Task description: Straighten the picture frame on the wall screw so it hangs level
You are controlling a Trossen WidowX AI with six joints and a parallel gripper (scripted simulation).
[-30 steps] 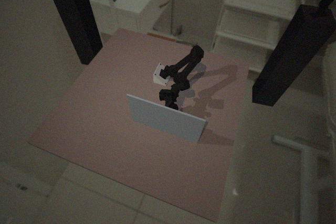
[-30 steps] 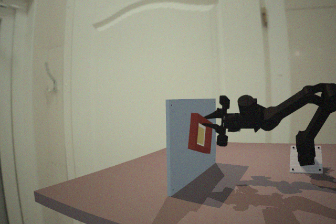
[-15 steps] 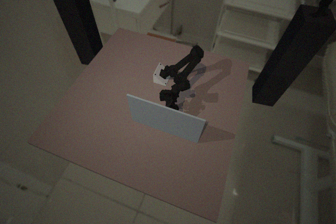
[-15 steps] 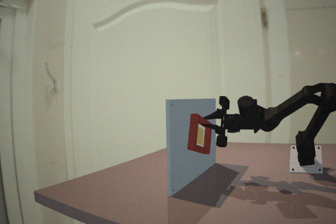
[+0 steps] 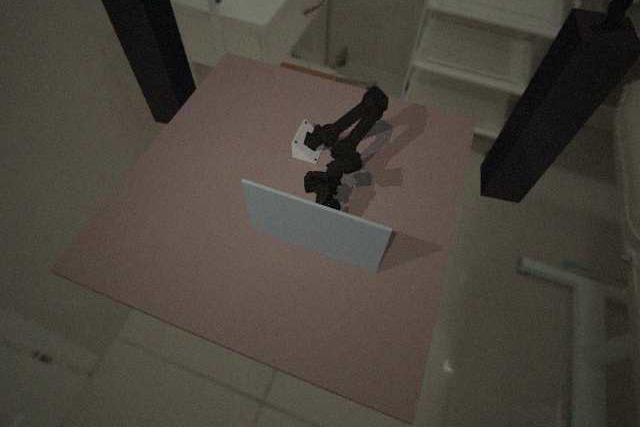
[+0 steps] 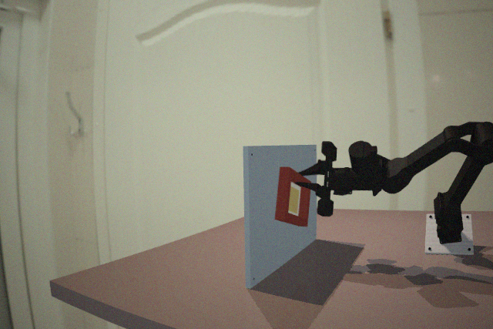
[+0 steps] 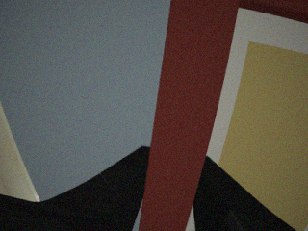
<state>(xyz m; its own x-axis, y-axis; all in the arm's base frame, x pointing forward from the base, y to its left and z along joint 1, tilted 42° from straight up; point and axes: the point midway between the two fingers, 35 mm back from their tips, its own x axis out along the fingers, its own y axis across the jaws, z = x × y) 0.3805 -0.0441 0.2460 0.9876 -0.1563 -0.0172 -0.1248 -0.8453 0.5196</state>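
Right now the red picture frame is 5 cm below my gripper tip, 2 cm to the left of it and 1 cm ahead of it. From my gripper tip the other things lie so: wall panel: 7 cm below, 2 cm ahead.
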